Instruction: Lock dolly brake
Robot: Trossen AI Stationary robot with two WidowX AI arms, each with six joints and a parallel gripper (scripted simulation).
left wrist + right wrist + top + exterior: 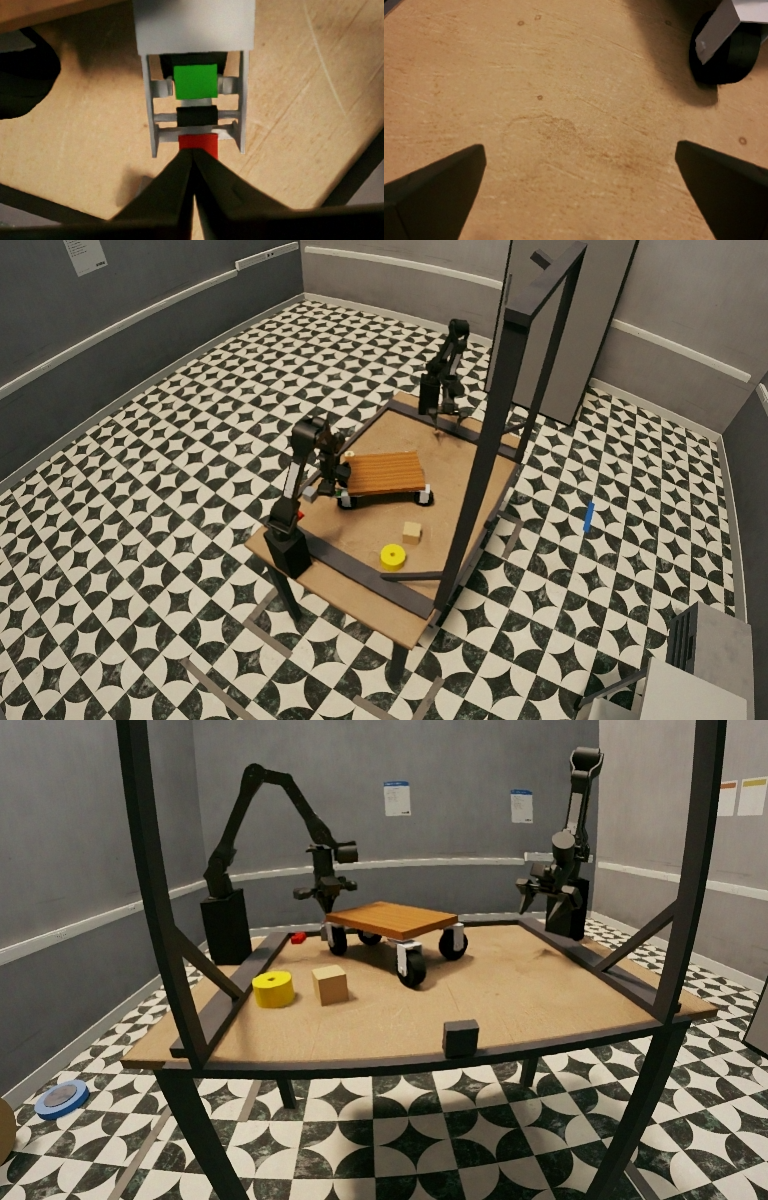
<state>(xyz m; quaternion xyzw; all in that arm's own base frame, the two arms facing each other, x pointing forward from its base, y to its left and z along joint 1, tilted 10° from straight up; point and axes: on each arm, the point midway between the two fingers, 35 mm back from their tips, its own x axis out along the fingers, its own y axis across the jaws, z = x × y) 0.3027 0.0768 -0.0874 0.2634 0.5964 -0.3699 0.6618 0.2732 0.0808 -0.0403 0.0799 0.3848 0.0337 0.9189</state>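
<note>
Now: the brake pedal 1 cm behind my left hand and 5 cm below it. Also, from my left hand: grey cube (10 cm ahead, 2 cm to the left, 11 cm below); small red block (10 cm ahead, 12 cm to the left, 12 cm below); tan cube (35 cm behind, 3 cm to the right, 10 cm below).
</note>
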